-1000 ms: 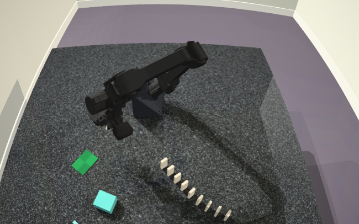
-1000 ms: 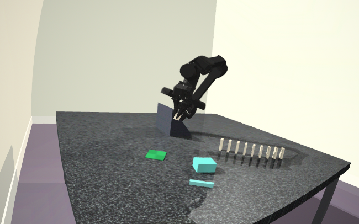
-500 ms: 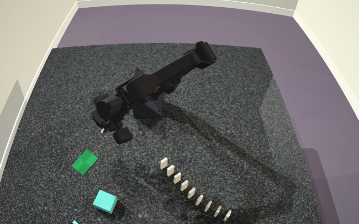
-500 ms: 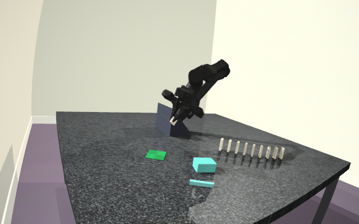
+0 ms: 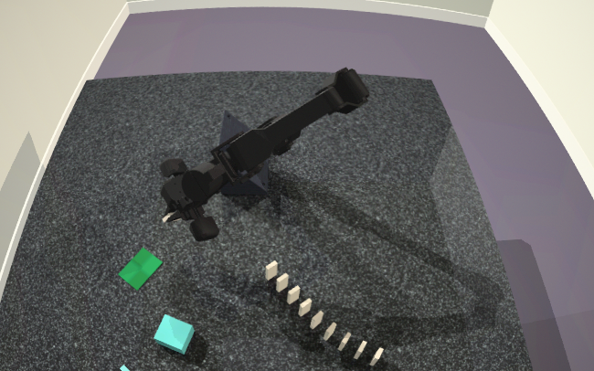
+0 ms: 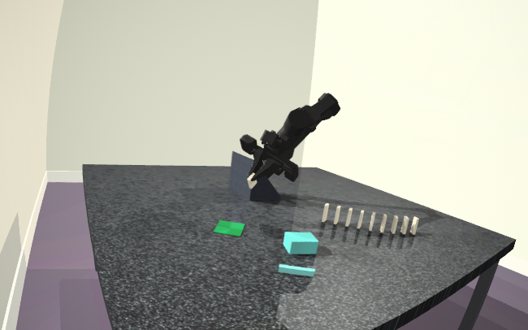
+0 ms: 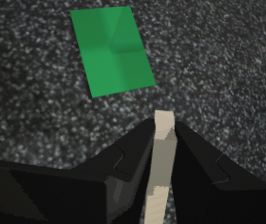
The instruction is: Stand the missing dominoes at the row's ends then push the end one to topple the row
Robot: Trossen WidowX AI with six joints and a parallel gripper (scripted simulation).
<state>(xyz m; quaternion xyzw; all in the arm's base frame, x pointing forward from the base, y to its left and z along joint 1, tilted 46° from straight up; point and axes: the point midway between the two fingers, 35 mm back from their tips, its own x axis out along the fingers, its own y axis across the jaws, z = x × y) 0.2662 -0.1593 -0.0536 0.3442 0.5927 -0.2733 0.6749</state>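
My gripper tip is 70 mm short of the flat green tile, 80 mm to the left of it and 110 mm above it. Round my gripper tip: cyan block: 230 mm ahead, 30 mm to the left, 100 mm below; thin cyan bar: 350 mm ahead, 50 mm to the right, 110 mm below.
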